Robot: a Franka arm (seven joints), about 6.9 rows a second.
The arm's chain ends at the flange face. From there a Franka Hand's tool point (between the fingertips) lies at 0.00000 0.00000 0.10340 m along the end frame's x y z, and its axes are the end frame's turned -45 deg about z.
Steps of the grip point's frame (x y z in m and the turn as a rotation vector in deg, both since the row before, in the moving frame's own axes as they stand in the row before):
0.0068, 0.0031, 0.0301, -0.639, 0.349, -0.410
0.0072, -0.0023, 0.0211, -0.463, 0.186, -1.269
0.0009, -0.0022, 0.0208, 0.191, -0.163, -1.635
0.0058, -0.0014, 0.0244, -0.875, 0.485, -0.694
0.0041, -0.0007, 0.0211, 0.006, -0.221, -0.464
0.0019, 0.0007, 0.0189, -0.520, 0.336, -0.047
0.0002, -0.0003, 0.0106, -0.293, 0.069, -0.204
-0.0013, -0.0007, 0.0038, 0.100, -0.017, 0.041
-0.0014, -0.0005, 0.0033, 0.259, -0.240, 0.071
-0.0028, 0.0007, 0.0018, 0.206, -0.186, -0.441
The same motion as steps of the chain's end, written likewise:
0.0057, -0.0030, 0.0301, -0.205, 0.699, -0.410
0.0026, -0.0071, 0.0211, -0.196, 0.459, -1.269
-0.0005, -0.0022, 0.0208, 0.020, -0.250, -1.635
0.0014, -0.0056, 0.0244, -0.276, 0.962, -0.694
0.0027, -0.0037, 0.0211, -0.152, -0.161, -0.464
0.0007, -0.0011, 0.0189, -0.130, 0.605, -0.047
-0.0005, -0.0006, 0.0106, -0.158, 0.256, -0.204
-0.0013, 0.0005, 0.0038, 0.059, -0.083, 0.041
-0.0007, 0.0007, 0.0033, 0.013, -0.353, 0.071
-0.0010, 0.0025, 0.0018, 0.014, -0.277, -0.441

